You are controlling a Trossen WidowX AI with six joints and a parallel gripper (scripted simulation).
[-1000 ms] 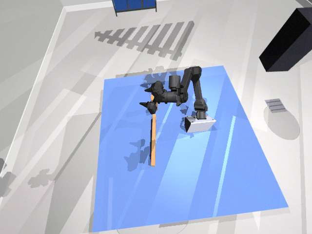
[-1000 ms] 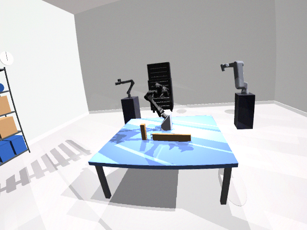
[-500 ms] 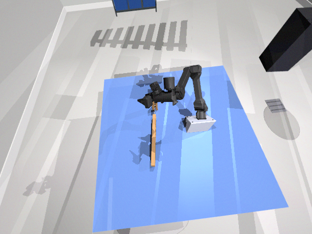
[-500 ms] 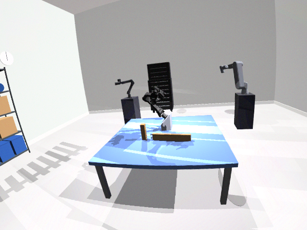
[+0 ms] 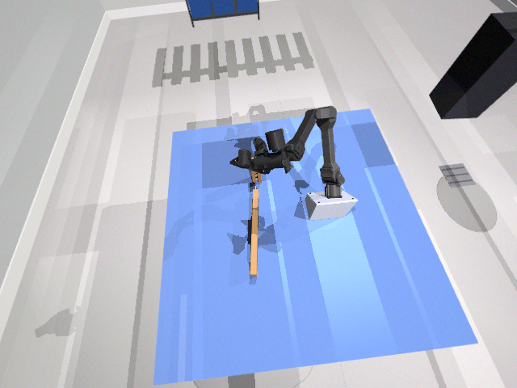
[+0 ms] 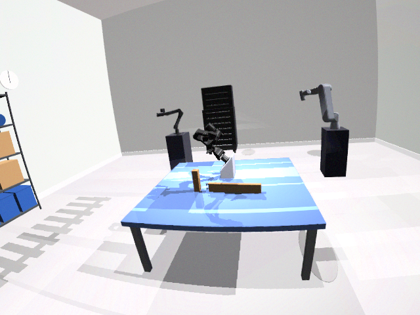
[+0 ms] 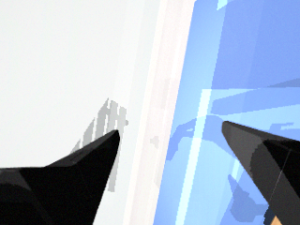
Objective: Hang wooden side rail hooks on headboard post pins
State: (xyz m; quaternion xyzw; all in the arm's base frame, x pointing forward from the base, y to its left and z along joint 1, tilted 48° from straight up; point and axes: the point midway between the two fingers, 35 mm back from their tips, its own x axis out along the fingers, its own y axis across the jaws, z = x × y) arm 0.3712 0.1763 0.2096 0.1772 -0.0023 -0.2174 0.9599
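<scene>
My gripper tip is 6 cm past the headboard post, 14 cm to the left of it and 27 cm above it.
</scene>
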